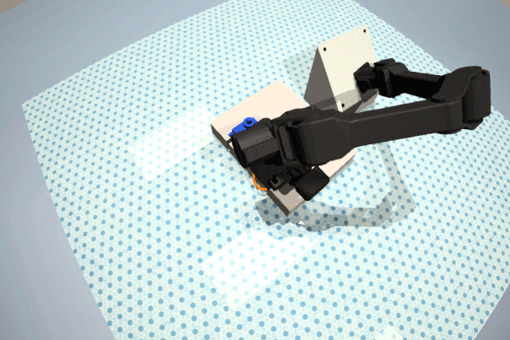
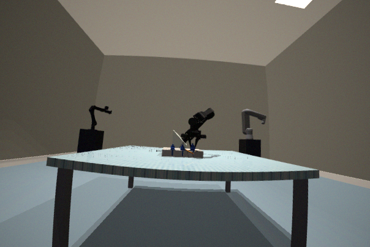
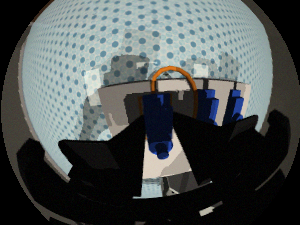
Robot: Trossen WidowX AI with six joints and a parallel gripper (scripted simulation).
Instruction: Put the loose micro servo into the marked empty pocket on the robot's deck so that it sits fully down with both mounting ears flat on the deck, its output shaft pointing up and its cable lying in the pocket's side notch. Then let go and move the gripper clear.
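The beige deck is 13 cm behind my gripper tip, 7 cm to the right of it and 5 cm below it.
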